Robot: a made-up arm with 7 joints.
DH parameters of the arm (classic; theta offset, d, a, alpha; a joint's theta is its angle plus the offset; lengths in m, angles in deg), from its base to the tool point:
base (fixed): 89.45 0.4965 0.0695 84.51
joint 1: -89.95 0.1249 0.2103 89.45
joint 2: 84.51 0.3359 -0.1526 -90
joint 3: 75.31 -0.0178 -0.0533 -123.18
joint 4: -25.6 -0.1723 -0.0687 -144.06
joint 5: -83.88 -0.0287 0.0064 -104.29
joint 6: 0 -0.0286 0.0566 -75.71
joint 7: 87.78 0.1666 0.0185 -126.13
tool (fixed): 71.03 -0.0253 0 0
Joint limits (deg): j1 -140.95..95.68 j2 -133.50..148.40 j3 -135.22..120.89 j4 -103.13..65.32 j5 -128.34..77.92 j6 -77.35..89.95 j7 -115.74..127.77
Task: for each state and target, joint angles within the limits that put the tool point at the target. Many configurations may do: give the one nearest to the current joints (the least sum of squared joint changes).
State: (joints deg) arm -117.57 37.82 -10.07 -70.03 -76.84 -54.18 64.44
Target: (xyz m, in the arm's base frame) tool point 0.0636 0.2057 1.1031
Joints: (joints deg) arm -140.95 4.91 -36.73 -72.07 -67.27 -70.11 67.32
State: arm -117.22 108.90 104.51 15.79 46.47 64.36 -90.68
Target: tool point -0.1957 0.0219 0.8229
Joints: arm -112.38 63.79 120.89 60.61 17.83 89.95 -105.71
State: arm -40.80 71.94 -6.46 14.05 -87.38 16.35 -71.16
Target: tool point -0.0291 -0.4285 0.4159
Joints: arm -39.88 76.63 -12.51 35.92 -94.23 50.71 -74.35
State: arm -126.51 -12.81 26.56 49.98 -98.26 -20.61 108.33
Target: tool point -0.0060 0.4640 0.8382
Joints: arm -138.27 -14.37 25.28 46.47 -97.45 -25.80 107.57
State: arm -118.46 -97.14 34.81 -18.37 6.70 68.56 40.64
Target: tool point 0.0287 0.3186 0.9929
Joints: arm -139.94 -104.84 50.27 -34.95 17.36 35.33 37.73
